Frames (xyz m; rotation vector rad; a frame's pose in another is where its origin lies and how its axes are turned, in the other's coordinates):
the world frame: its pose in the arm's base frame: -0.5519 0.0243 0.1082 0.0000 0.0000 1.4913
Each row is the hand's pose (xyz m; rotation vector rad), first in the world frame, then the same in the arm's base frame.
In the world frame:
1: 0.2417 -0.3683 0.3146 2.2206 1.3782 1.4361
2: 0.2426 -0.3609 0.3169 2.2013 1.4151 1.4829
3: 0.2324 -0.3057 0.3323 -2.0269 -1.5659 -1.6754
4: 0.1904 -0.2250 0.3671 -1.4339 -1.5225 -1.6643
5: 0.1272 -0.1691 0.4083 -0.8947 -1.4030 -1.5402
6: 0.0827 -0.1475 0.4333 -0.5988 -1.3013 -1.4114
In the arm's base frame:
1: -0.1656 0.2360 0.4228 -0.6282 -2.2725 -1.0976
2: -0.1729 0.2375 0.4251 -0.5831 -2.2477 -1.0879
3: -0.2287 0.2317 0.4405 -0.3522 -2.0850 -0.9467
4: -0.3125 0.1962 0.4753 -0.0174 -1.7778 -0.6713
5: -0.3732 0.1377 0.5165 0.2593 -1.4418 -0.3634
6: -0.3983 0.0950 0.5415 0.3996 -1.2290 -0.1546

